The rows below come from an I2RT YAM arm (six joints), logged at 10 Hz.
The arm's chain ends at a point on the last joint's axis. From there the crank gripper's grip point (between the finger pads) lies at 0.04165 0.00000 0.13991 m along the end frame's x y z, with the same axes.
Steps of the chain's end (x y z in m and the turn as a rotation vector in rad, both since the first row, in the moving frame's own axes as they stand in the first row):
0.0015 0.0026 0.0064 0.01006 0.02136 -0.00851
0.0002 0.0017 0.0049 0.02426 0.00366 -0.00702
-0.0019 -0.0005 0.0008 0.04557 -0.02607 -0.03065
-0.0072 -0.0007 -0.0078 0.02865 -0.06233 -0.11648
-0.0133 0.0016 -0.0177 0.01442 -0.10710 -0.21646
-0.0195 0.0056 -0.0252 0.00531 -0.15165 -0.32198
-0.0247 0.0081 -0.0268 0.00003 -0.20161 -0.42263
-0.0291 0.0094 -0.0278 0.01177 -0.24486 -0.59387
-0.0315 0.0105 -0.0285 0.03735 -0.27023 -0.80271
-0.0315 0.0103 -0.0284 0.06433 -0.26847 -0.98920
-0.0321 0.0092 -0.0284 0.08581 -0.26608 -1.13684
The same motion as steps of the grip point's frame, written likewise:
0.0045 0.0008 0.0055 0.01006 0.02136 -0.00851
0.0007 -0.0020 0.0047 0.02426 0.00366 -0.00702
-0.0057 -0.0081 0.0017 0.04557 -0.02607 -0.03065
-0.0165 -0.0091 -0.0056 0.02865 -0.06233 -0.11648
-0.0296 -0.0077 -0.0142 0.01442 -0.10710 -0.21646
-0.0430 -0.0049 -0.0206 0.00531 -0.15165 -0.32198
-0.0564 -0.0030 -0.0215 0.00003 -0.20161 -0.42263
-0.0698 -0.0054 -0.0225 0.01177 -0.24486 -0.59387
-0.0810 -0.0096 -0.0240 0.03735 -0.27023 -0.80271
-0.0869 -0.0149 -0.0252 0.06433 -0.26847 -0.98920
-0.0928 -0.0191 -0.0264 0.08581 -0.26608 -1.13684

